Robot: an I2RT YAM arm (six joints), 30 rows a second.
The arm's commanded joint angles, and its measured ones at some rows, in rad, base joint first. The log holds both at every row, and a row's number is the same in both.
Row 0, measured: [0.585 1.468 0.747 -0.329 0.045 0.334]
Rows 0 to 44, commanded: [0.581 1.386 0.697 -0.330 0.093 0.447]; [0.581 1.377 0.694 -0.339 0.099 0.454]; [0.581 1.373 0.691 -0.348 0.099 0.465]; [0.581 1.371 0.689 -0.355 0.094 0.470]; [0.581 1.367 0.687 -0.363 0.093 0.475]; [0.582 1.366 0.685 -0.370 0.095 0.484]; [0.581 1.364 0.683 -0.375 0.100 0.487]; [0.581 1.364 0.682 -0.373 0.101 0.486]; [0.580 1.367 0.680 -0.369 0.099 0.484]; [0.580 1.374 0.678 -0.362 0.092 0.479]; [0.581 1.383 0.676 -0.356 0.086 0.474]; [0.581 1.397 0.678 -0.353 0.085 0.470]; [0.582 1.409 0.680 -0.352 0.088 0.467]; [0.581 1.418 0.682 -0.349 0.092 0.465]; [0.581 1.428 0.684 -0.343 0.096 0.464]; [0.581 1.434 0.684 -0.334 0.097 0.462]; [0.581 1.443 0.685 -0.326 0.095 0.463]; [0.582 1.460 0.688 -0.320 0.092 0.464]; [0.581 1.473 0.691 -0.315 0.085 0.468]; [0.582 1.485 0.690 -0.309 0.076 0.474]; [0.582 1.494 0.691 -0.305 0.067 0.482]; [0.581 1.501 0.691 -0.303 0.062 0.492]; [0.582 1.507 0.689 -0.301 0.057 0.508]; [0.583 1.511 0.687 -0.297 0.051 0.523]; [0.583 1.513 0.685 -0.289 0.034 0.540]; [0.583 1.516 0.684 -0.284 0.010 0.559]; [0.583 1.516 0.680 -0.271 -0.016 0.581]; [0.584 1.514 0.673 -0.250 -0.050 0.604]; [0.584 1.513 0.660 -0.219 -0.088 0.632]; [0.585 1.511 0.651 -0.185 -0.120 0.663]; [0.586 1.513 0.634 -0.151 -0.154 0.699]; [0.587 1.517 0.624 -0.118 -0.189 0.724]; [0.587 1.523 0.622 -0.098 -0.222 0.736]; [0.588 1.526 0.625 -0.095 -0.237 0.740]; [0.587 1.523 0.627 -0.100 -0.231 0.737]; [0.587 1.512 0.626 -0.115 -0.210 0.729]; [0.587 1.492 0.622 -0.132 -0.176 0.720]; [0.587 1.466 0.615 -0.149 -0.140 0.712]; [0.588 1.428 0.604 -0.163 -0.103 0.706]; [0.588 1.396 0.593 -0.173 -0.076 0.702]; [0.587 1.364 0.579 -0.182 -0.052 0.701]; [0.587 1.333 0.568 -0.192 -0.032 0.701]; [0.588 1.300 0.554 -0.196 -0.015 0.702]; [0.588 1.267 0.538 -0.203 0.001 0.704]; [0.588 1.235 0.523 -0.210 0.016 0.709]
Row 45, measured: [0.585 1.344 0.567 -0.175 -0.083 0.702]
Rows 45 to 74, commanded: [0.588 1.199 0.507 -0.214 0.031 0.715]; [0.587 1.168 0.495 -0.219 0.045 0.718]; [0.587 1.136 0.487 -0.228 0.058 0.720]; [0.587 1.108 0.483 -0.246 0.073 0.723]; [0.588 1.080 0.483 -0.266 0.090 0.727]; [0.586 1.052 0.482 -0.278 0.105 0.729]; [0.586 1.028 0.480 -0.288 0.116 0.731]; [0.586 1.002 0.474 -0.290 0.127 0.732]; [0.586 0.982 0.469 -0.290 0.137 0.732]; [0.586 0.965 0.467 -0.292 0.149 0.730]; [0.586 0.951 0.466 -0.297 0.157 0.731]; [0.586 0.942 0.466 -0.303 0.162 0.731]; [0.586 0.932 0.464 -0.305 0.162 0.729]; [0.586 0.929 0.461 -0.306 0.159 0.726]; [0.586 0.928 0.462 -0.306 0.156 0.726]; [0.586 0.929 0.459 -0.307 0.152 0.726]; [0.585 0.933 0.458 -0.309 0.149 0.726]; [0.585 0.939 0.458 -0.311 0.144 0.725]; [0.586 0.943 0.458 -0.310 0.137 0.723]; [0.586 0.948 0.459 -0.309 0.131 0.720]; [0.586 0.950 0.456 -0.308 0.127 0.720]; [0.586 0.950 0.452 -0.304 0.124 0.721]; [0.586 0.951 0.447 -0.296 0.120 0.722]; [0.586 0.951 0.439 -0.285 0.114 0.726]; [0.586 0.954 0.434 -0.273 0.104 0.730]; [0.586 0.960 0.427 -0.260 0.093 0.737]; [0.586 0.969 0.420 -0.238 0.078 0.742]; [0.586 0.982 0.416 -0.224 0.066 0.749]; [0.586 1.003 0.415 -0.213 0.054 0.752]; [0.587 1.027 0.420 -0.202 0.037 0.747]
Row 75, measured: [0.585 0.970 0.432 -0.269 0.086 0.728]
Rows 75 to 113, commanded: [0.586 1.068 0.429 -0.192 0.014 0.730]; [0.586 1.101 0.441 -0.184 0.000 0.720]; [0.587 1.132 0.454 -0.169 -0.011 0.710]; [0.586 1.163 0.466 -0.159 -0.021 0.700]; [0.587 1.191 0.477 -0.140 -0.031 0.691]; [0.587 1.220 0.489 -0.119 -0.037 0.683]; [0.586 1.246 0.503 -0.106 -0.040 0.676]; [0.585 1.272 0.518 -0.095 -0.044 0.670]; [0.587 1.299 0.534 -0.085 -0.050 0.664]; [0.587 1.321 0.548 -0.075 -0.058 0.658]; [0.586 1.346 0.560 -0.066 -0.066 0.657]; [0.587 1.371 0.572 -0.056 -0.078 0.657]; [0.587 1.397 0.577 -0.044 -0.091 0.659]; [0.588 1.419 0.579 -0.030 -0.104 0.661]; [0.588 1.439 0.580 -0.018 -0.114 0.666]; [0.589 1.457 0.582 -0.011 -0.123 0.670]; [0.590 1.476 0.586 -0.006 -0.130 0.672]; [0.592 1.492 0.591 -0.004 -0.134 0.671]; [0.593 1.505 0.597 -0.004 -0.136 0.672]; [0.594 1.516 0.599 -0.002 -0.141 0.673]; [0.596 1.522 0.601 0.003 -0.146 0.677]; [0.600 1.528 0.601 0.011 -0.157 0.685]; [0.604 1.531 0.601 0.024 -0.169 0.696]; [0.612 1.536 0.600 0.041 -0.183 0.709]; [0.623 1.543 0.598 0.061 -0.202 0.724]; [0.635 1.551 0.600 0.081 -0.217 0.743]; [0.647 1.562 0.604 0.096 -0.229 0.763]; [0.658 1.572 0.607 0.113 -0.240 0.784]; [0.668 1.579 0.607 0.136 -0.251 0.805]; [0.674 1.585 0.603 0.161 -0.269 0.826]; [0.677 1.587 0.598 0.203 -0.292 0.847]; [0.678 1.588 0.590 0.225 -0.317 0.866]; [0.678 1.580 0.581 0.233 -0.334 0.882]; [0.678 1.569 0.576 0.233 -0.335 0.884]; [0.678 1.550 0.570 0.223 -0.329 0.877]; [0.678 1.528 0.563 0.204 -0.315 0.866]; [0.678 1.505 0.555 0.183 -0.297 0.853]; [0.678 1.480 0.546 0.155 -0.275 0.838]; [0.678 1.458 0.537 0.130 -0.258 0.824]
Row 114, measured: [0.670 1.543 0.568 0.171 -0.290 0.838]
